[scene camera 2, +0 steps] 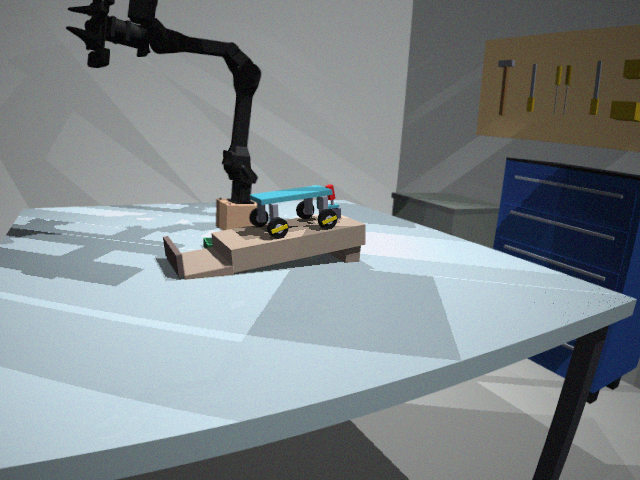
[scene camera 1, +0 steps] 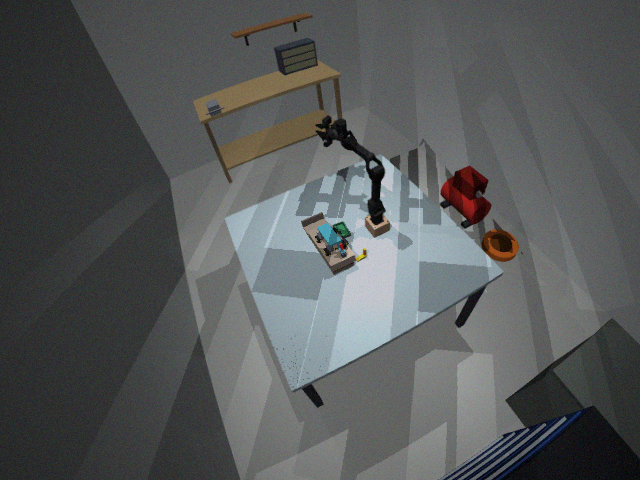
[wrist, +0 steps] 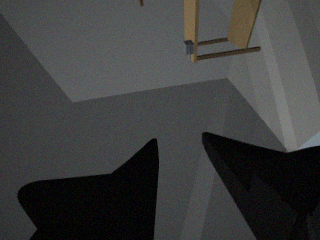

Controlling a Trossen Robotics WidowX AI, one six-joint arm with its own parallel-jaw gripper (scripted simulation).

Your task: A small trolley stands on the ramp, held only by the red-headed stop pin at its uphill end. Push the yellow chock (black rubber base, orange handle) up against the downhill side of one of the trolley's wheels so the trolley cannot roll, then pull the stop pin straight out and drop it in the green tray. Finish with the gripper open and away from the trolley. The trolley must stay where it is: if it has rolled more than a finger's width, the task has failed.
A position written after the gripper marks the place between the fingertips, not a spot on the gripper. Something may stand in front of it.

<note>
In view: the gripper (scene camera 2: 67,17), a blue-topped trolley (scene camera 2: 277,227) and a tan ramp (scene camera 2: 245,248).
The gripper also shows in the wrist view (wrist: 179,140). The tan ramp also shows in scene camera 1 (scene camera 1: 334,260). The wrist view does not show the blue-topped trolley: it is out of frame.
</note>
